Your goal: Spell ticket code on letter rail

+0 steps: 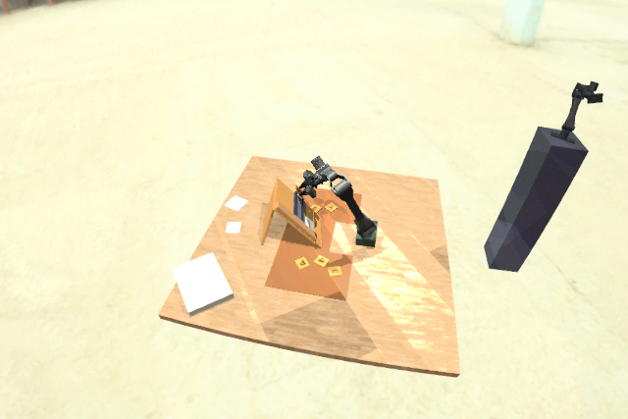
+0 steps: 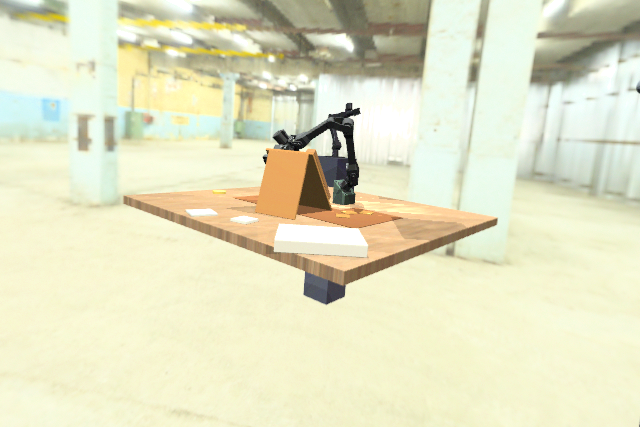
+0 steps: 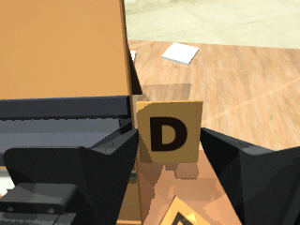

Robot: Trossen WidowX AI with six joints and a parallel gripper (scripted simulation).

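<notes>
Right now the white ticket is 9 cm behind my gripper tip, 16 cm to the left of it and 7 cm below it. Round my gripper tip: yellow disc 2 cm ahead, 38 cm to the right, 15 cm below; then brown mat 18 cm behind, 15 cm to the left, 15 cm below; then yellow letter tile right at my gripper tip.
</notes>
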